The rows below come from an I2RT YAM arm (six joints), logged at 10 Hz.
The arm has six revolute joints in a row. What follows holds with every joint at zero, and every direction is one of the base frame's.
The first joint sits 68 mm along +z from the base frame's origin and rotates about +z.
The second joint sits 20 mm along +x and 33.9 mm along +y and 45.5 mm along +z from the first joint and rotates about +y.
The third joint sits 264 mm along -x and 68.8 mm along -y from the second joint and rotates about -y.
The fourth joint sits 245 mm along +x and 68.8 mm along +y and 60 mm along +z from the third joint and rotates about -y.
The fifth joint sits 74 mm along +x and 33.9 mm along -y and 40.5 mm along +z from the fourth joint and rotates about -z.
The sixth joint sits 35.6 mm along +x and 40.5 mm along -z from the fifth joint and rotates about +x.
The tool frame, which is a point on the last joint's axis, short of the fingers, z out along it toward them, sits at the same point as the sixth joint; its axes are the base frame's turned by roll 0, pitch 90 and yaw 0 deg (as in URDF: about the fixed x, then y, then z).
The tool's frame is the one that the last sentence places.
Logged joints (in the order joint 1, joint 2, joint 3, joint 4, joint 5, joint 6), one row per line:
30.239, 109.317, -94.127, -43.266, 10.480, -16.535
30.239, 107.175, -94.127, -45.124, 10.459, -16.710
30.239, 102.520, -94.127, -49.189, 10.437, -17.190
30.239, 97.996, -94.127, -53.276, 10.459, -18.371
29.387, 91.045, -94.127, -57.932, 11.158, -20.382
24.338, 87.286, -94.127, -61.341, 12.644, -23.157
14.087, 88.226, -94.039, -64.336, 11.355, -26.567
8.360, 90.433, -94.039, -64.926, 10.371, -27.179
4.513, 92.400, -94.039, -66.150, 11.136, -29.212
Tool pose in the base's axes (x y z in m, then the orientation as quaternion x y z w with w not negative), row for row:
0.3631, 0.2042, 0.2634, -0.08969, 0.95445, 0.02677, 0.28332
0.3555, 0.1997, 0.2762, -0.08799, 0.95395, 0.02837, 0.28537
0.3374, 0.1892, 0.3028, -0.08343, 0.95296, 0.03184, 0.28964
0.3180, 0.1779, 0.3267, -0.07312, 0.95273, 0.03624, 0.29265
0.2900, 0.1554, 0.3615, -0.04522, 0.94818, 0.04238, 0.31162
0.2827, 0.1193, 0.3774, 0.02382, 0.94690, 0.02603, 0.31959
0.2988, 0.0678, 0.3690, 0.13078, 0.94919, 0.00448, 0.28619
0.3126, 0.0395, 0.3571, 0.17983, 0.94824, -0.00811, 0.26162
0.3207, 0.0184, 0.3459, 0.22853, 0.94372, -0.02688, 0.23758
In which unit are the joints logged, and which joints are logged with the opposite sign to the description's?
The joints are logged in degrees. Opposite sign: joint 3, joint 6.
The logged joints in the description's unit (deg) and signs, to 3 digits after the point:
30.239, 109.317, 94.127, -43.266, 10.480, 16.535
30.239, 107.175, 94.127, -45.124, 10.459, 16.710
30.239, 102.520, 94.127, -49.189, 10.437, 17.190
30.239, 97.996, 94.127, -53.276, 10.459, 18.371
29.387, 91.045, 94.127, -57.932, 11.158, 20.382
24.338, 87.286, 94.127, -61.341, 12.644, 23.157
14.087, 88.226, 94.039, -64.336, 11.355, 26.567
8.360, 90.433, 94.039, -64.926, 10.371, 27.179
4.513, 92.400, 94.039, -66.150, 11.136, 29.212

